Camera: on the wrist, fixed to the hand. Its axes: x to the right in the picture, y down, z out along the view.
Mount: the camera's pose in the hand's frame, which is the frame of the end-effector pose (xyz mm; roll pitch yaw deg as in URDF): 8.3 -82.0 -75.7 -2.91 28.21 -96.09
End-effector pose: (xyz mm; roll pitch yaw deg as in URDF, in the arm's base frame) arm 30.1 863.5 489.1 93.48 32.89 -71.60
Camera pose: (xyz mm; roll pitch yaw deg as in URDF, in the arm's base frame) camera 95.5 922.1 419.7 -126.12 41.27 64.09
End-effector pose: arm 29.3 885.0 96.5 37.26 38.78 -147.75
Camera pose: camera 71.7 934.7 5.6 -65.01 40.41 64.94
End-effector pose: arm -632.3 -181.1 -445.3 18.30 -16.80 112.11
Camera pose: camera -595.8 -127.2 -536.4 18.70 46.06 32.05
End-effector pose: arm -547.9 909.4 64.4 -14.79 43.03 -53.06
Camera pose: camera -644.5 873.8 20.5 -44.40 6.13 -156.29
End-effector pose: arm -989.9 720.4 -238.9 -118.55 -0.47 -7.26
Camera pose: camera -986.0 692.4 -130.6 91.99 -84.16 170.74
